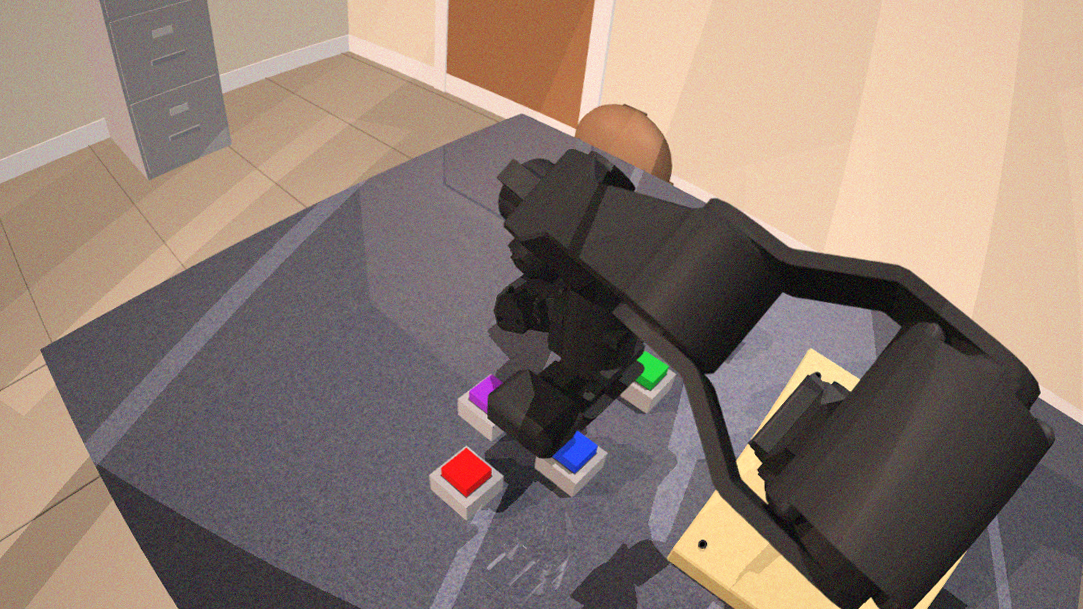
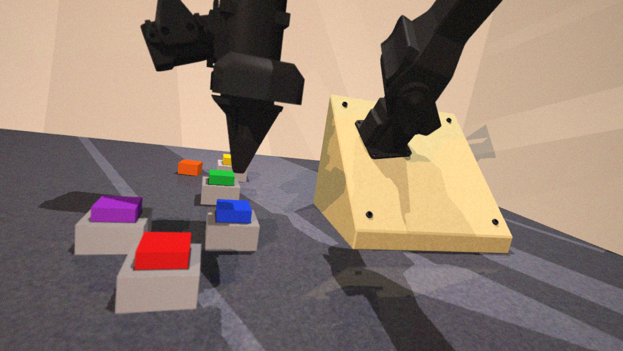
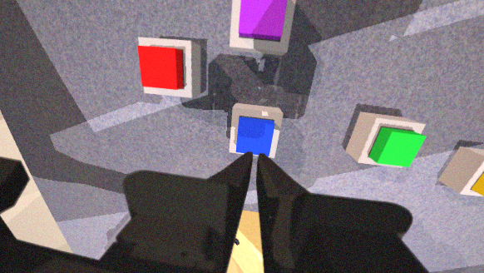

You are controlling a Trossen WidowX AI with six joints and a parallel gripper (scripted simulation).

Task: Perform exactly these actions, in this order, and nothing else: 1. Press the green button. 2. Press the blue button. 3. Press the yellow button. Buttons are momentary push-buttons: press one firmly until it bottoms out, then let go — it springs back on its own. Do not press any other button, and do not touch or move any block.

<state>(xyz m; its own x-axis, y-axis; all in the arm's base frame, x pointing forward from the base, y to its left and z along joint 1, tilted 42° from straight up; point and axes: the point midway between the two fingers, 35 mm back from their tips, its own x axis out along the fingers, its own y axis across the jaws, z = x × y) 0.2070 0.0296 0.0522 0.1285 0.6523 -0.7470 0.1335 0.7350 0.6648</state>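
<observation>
Now: the blue button 4 cm below my gripper tip. The rest, counted from my gripper tip: purple button 10 cm ahead, 1 cm to the right, 4 cm below; green button 1 cm behind, 13 cm to the right, 4 cm below; red button 6 cm ahead, 8 cm to the left, 4 cm below.
</observation>
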